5 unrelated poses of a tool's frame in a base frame.
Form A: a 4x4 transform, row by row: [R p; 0 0 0 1], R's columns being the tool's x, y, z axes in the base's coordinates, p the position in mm. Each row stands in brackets.
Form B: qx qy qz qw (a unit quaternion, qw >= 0); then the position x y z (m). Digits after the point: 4 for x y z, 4 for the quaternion.
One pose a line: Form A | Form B
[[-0.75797, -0.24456, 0.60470, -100.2], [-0.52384, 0.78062, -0.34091, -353.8], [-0.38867, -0.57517, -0.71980, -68.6], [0, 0, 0, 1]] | -0.2128, 0.9026, -0.2537, 0.2752, -0.1002, -0.3538, -0.0686
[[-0.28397, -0.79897, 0.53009, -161.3], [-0.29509, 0.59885, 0.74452, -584.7], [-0.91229, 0.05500, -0.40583, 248.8], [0, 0, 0, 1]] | -0.3616, 0.7564, 0.2642, 0.4767, -0.1613, -0.5847, 0.2488
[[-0.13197, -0.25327, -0.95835, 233.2], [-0.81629, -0.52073, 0.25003, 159.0], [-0.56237, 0.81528, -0.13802, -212.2], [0, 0, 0, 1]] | 0.6178, -0.4328, -0.6154, 0.2287, 0.2332, 0.1590, -0.2122
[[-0.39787, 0.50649, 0.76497, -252.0], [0.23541, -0.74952, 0.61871, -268.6], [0.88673, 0.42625, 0.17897, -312.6], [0, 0, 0, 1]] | -0.5415, -0.3426, -0.7626, 0.0889, -0.2520, -0.2686, -0.3126
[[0.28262, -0.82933, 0.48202, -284.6], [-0.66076, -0.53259, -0.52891, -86.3], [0.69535, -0.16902, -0.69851, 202.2], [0, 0, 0, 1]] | 0.7927, -0.4699, 0.3713, 0.1135, -0.2846, -0.0863, 0.2022
